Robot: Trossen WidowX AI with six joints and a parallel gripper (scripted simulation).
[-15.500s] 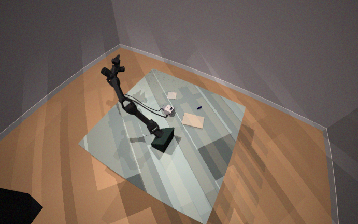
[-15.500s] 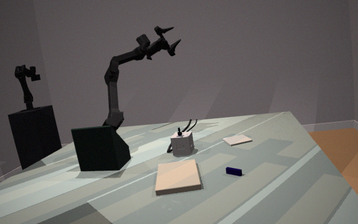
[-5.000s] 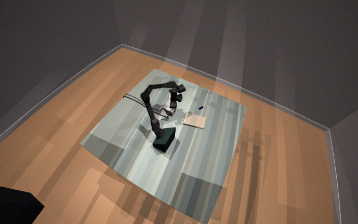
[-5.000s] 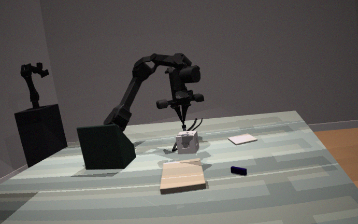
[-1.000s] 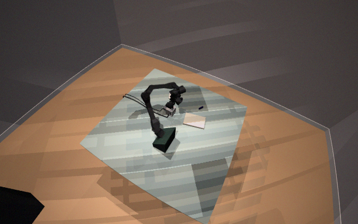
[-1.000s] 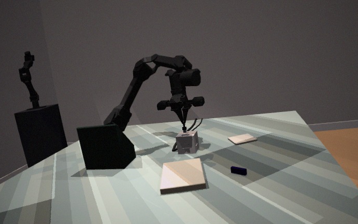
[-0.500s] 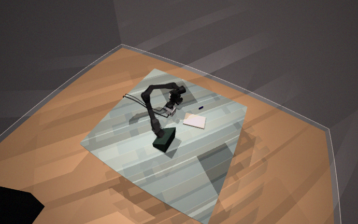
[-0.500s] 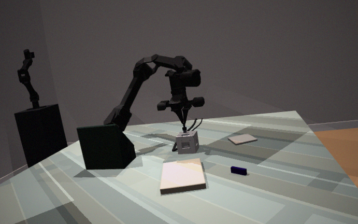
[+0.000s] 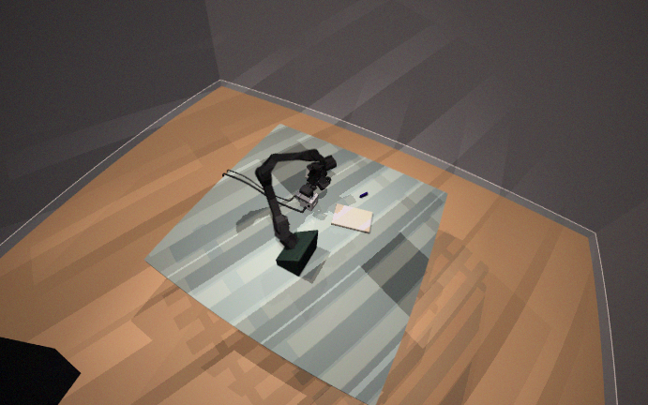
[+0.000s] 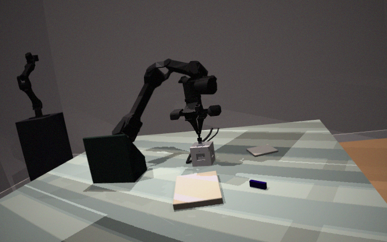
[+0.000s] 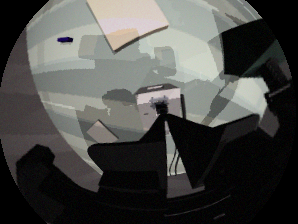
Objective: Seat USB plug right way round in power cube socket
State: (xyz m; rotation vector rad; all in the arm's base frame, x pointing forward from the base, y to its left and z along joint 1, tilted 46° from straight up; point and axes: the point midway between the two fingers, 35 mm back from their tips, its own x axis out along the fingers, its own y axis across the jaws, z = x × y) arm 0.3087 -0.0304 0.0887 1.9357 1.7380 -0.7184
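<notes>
Now: the USB plug 20 mm below my gripper tip. The rest, counted from my gripper tip: thin pale pad 230 mm ahead, 90 mm to the left, 120 mm below; then small dark blue block 200 mm ahead, 250 mm to the right, 110 mm below; then tan pad 10 mm ahead, 250 mm to the right, 110 mm below.
</notes>
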